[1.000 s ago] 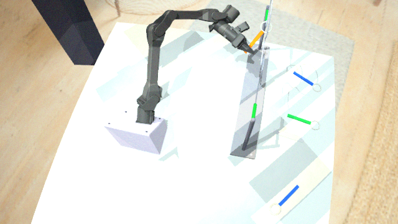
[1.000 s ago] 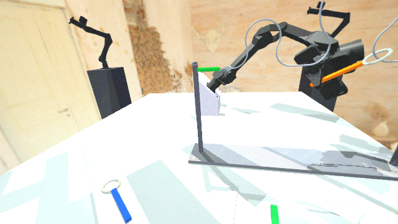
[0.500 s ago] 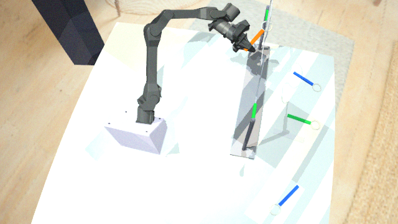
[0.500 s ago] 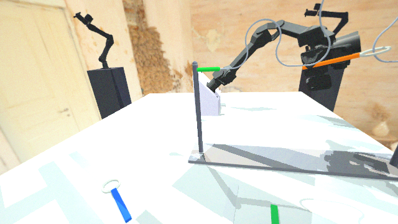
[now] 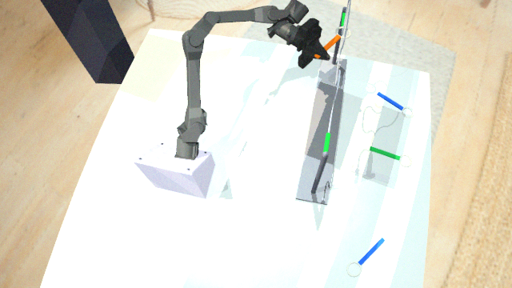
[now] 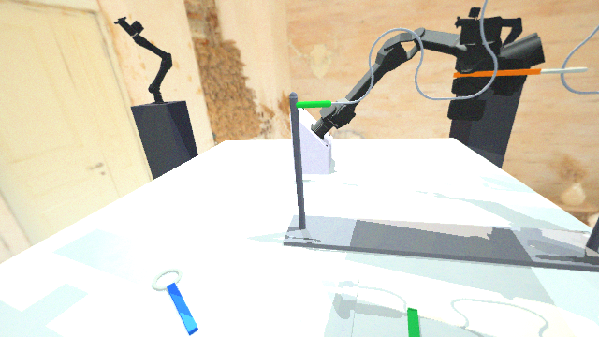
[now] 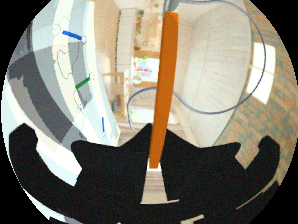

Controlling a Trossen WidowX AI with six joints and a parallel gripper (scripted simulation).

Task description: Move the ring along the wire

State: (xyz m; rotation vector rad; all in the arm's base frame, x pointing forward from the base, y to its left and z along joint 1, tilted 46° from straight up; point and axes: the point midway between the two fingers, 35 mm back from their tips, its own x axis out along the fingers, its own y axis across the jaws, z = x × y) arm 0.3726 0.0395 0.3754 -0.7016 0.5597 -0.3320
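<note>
Right now my gripper tip is 80 mm to the right of the orange-handled ring and 20 mm short of it.
</note>
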